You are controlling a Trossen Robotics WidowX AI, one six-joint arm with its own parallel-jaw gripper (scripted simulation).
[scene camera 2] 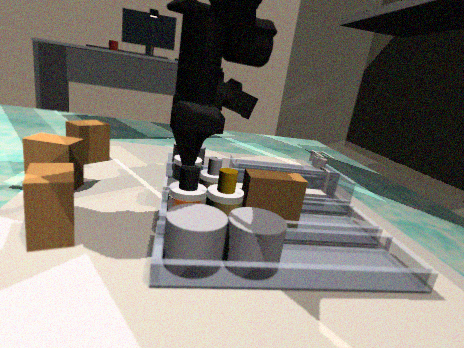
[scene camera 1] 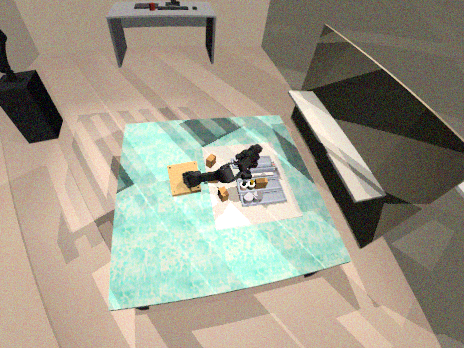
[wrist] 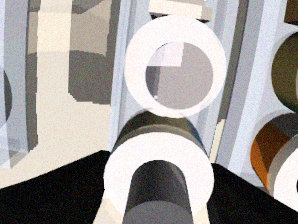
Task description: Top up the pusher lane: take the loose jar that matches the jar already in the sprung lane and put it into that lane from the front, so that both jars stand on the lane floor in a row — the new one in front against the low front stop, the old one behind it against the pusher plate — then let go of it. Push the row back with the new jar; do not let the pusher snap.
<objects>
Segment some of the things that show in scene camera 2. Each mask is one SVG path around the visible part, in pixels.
The gripper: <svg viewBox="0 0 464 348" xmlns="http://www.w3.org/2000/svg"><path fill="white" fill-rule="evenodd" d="M179 53L170 127L173 131L182 165L195 165L204 140L211 135L223 134L225 117L220 112L222 111L222 106L240 114L243 118L249 119L258 98L243 92L242 83L232 78L226 83L224 82L223 68L221 68L222 60Z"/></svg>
An orange box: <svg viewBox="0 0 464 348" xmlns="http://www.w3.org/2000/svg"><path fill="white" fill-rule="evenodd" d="M245 168L242 185L244 192L242 207L261 208L276 213L284 220L299 221L308 184L298 173Z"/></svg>
</objects>
